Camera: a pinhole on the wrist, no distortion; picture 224 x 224 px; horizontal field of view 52.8 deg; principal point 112.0 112.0 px. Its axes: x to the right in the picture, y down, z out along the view. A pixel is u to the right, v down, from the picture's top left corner.
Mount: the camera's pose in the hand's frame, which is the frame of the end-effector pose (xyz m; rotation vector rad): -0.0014 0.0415 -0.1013 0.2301 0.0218 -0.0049
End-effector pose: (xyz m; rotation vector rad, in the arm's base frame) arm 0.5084 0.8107 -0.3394 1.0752 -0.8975 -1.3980
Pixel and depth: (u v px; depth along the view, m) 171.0 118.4 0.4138
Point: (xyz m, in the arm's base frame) 0.2101 0.6851 -0.3021
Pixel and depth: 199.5 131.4 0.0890
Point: 0.5307 0.7735 -0.3207
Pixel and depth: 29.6 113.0 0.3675
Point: 0.2467 0.9287 -0.2843
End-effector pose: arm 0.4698 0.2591 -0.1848 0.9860 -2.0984 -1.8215
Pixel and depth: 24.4 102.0 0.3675
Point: 0.4542 0.5448 -0.2593
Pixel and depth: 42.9 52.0 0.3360
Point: 0.4738 0.4817 -0.3189
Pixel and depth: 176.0 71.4 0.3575
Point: 0.2994 0.3791 -0.3620
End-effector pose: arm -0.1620 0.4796 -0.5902 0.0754 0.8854 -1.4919
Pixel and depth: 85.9 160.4 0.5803
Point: 0.1003 0.2564 -0.2313
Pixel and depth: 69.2 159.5 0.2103
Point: -0.0714 0.4514 -0.5079
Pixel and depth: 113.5 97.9 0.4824
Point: -0.0834 0.2566 -0.2997
